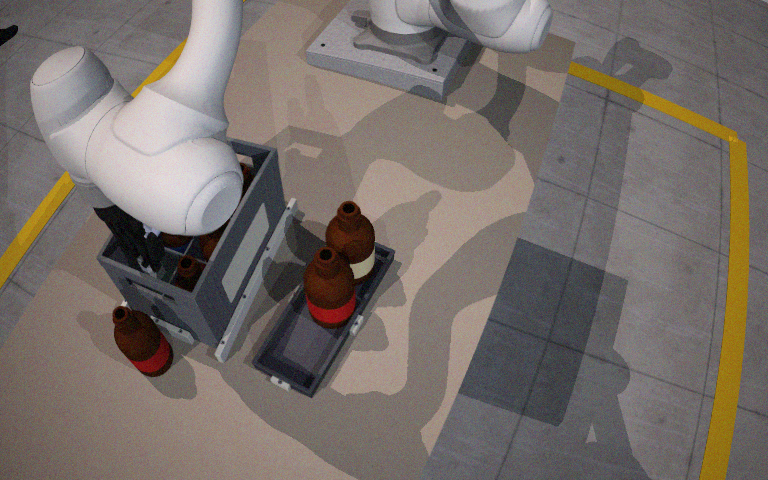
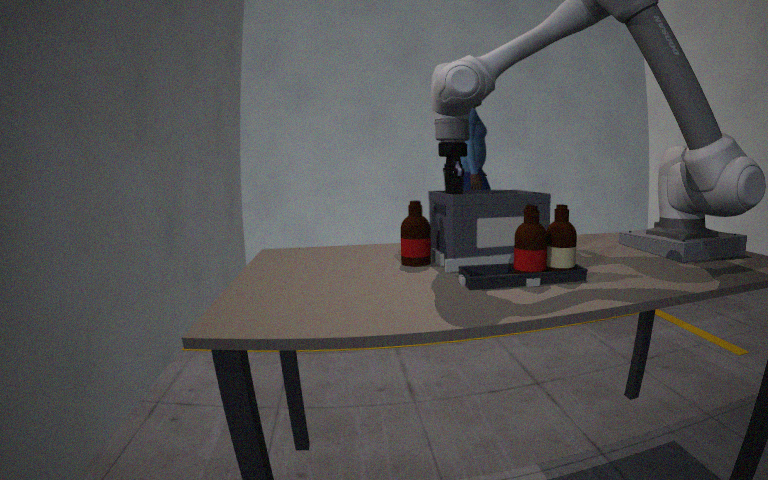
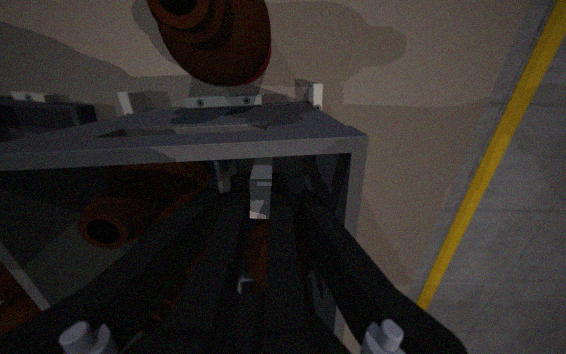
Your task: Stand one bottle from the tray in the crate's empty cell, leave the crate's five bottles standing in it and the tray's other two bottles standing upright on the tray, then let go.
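Frame: origin at the arm's base, x ahead, y left, z up, level; centimetres.
Where they show: gripper, between the fingertips: (image 1: 157,277) (image 3: 264,164); arm's base, origin of its link: (image 1: 406,33) (image 2: 681,234).
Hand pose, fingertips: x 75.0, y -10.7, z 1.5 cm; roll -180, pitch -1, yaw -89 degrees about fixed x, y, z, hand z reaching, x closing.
Observation:
Things, the pixels of their centre, and the offset from my fingertips. "*": a spot on its surface instead.
- grey crate, middle of its body: (image 3: 233,247) (image 1: 197,235) (image 2: 489,225) dz +2.0, dx -8.9, dy +3.1 cm
- tray, middle of its body: (image 1: 325,309) (image 2: 524,273) dz -5.4, dx -9.8, dy +25.4 cm
- cream-labelled bottle, middle of its body: (image 1: 350,239) (image 3: 48,306) (image 2: 561,239) dz +1.5, dx -19.0, dy +25.4 cm
- pale rail, middle of its body: (image 1: 257,277) (image 2: 505,260) dz -5.2, dx -10.0, dy +12.9 cm
- short rail, a spot on its surface: (image 3: 225,101) (image 1: 167,325) * dz -3.7, dx +5.4, dy +4.4 cm
My gripper (image 1: 149,266) (image 2: 453,191) (image 3: 264,164) is shut and empty, its fingertips down inside the near end of the grey crate (image 1: 210,314) (image 2: 464,229) (image 3: 300,148). Brown bottles show inside, among them one bottle (image 1: 187,272) (image 3: 103,230) near the corner; the arm and fingers hide much of the cells. A red-labelled bottle (image 1: 142,342) (image 2: 415,246) (image 3: 225,45) stands upright on the table outside the crate's near end. On the tray (image 1: 303,345) (image 2: 492,280) a red-labelled bottle (image 1: 329,288) (image 2: 530,243) and a cream-labelled bottle (image 1: 351,237) (image 2: 561,240) stand upright.
A pale rail (image 1: 257,277) (image 2: 481,263) runs along the crate's long side, between crate and tray. A short rail (image 1: 172,329) (image 3: 225,101) lies at its near end. The robot base (image 1: 385,75) (image 2: 682,247) stands behind. A person (image 2: 477,141) is beyond the crate.

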